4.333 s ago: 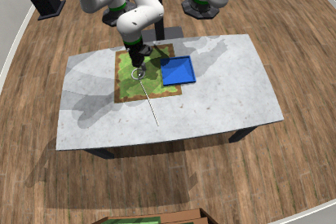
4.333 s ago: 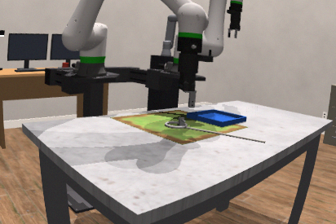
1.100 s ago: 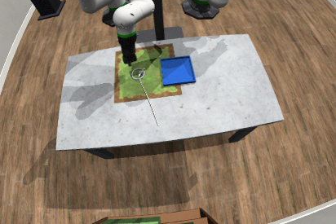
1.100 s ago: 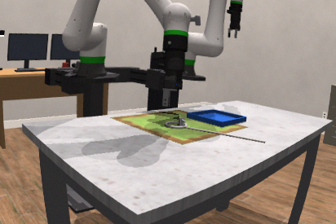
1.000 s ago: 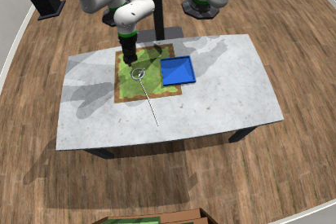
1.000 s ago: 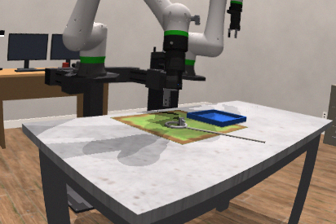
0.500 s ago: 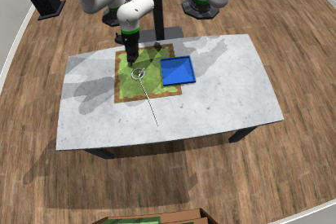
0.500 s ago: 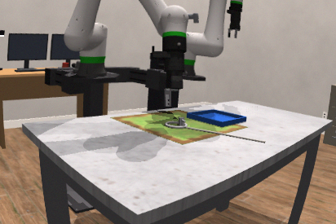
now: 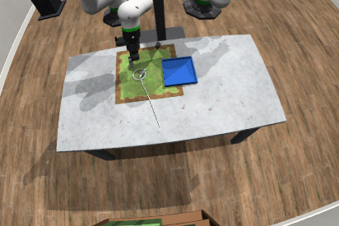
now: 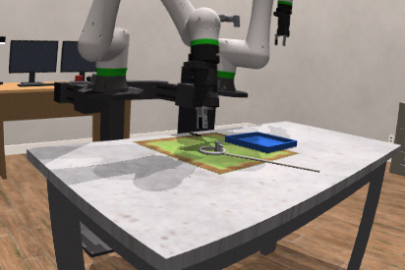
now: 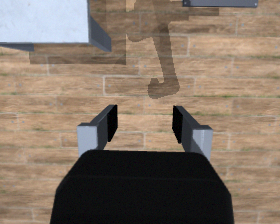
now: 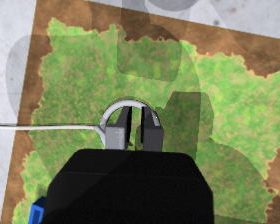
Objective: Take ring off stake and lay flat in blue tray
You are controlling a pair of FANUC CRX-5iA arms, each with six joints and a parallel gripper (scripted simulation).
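Note:
Now: right hand 2 cm short of the grey ring, 3 cm to the right of it and 9 cm above it. Round my right hand: grey stake: 2 cm ahead, 5 cm to the left, 8 cm below; blue tray: 2 cm ahead, 28 cm to the left, 8 cm below.

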